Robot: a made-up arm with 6 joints.
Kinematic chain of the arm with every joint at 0, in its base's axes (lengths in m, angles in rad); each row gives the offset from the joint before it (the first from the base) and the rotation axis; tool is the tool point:
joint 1: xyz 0 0 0.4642 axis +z
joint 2: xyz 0 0 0 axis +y
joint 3: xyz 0 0 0.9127 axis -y
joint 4: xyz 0 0 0 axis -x
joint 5: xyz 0.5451 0 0 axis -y
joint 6: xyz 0 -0.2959 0 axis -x
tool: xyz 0 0 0
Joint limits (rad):
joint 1: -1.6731..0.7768
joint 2: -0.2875..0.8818
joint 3: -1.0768..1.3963
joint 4: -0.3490..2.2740
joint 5: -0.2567..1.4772
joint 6: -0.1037..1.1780
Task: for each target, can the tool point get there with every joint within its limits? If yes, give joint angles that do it. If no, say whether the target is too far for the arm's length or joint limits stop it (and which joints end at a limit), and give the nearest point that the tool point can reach.
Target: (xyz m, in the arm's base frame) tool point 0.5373 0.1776 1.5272
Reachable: yes | joints 0.2990 -0.0391 -0.2902 1.6095 1.1867 0.7625
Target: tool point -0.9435 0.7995 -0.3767
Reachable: no: joint limits stop it (at a limit: joint 1, joint 2, joint 3, joint 4) | nearest point 0.3703 0.6323 0.4545 | short by 1.564 m
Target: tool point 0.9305 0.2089 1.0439
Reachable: yes | joints 0.5294 0.4692 -0.0831 0.2064 1.3353 0.3315
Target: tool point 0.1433 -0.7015 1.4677
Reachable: yes | joints -0.9946 0.1238 0.0516 0.4831 1.0444 0.7895
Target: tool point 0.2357 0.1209 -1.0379
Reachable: no: joint limits stop it (at a limit: joint 2, joint 3) | nearest point 0.6872 0.3525 0.4279 | short by 1.551 m
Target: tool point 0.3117 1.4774 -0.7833
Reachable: no: too far | nearest point 0.4902 0.7502 0.4798 | short by 1.468 m
